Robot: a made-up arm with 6 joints.
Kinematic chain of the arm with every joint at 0, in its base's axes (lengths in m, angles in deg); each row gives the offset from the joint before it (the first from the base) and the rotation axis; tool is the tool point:
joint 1: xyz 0 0 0.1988 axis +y
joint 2: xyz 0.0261 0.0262 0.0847 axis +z
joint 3: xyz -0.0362 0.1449 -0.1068 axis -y
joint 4: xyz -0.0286 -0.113 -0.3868 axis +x
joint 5: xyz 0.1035 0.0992 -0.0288 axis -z
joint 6: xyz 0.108 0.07 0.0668 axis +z
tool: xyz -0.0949 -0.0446 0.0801
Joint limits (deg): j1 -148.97..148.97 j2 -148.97..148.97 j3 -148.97..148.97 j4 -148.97..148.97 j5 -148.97..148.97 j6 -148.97..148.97
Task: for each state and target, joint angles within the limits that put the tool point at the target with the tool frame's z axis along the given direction. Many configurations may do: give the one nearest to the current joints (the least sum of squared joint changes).
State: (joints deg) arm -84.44 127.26 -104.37 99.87 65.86 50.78
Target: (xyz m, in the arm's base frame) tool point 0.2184 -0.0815 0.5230 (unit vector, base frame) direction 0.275 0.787 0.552
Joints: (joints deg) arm -60.48 148.86 -105.21 97.15 58.41 10.03
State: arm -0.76 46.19 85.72 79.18 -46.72 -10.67
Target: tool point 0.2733 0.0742 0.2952 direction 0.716 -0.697 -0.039
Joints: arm 6.42 37.24 105.56 98.85 -43.61 4.90
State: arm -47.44 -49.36 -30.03 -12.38 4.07 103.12
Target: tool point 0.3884 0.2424 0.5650 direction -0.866 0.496 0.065
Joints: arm -99.61 -19.57 -2.07 -32.49 -31.44 134.67
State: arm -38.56 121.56 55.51 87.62 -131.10 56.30
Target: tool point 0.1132 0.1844 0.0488 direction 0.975 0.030 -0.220
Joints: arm 9.18 87.51 49.97 95.49 -132.11 47.98
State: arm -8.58 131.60 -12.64 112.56 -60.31 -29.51
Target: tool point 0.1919 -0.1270 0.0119 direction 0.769 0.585 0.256
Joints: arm -5.95 117.88 -40.06 76.79 -82.57 -33.90
